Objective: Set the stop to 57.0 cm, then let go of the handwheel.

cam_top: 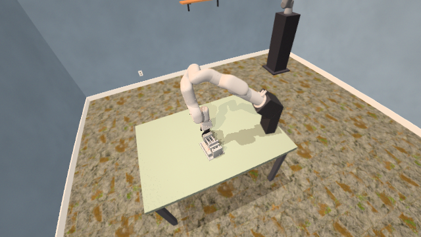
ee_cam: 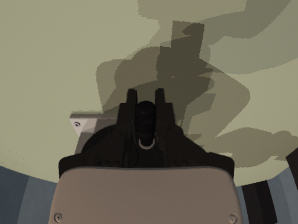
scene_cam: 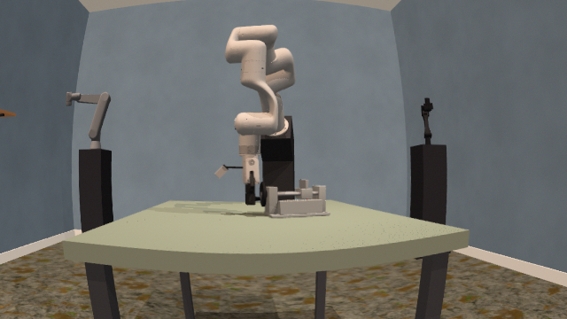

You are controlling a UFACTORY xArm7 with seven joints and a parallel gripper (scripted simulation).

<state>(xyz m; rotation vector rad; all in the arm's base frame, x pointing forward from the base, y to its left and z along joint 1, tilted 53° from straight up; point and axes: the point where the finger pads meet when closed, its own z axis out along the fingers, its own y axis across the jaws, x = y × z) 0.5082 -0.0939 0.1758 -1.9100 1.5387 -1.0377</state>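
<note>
The black handwheel is 20 mm to the left of my hand. From my hand the other things lie so: grey stop block (190 mm to the left, 30 mm above, 10 mm ahead).
</note>
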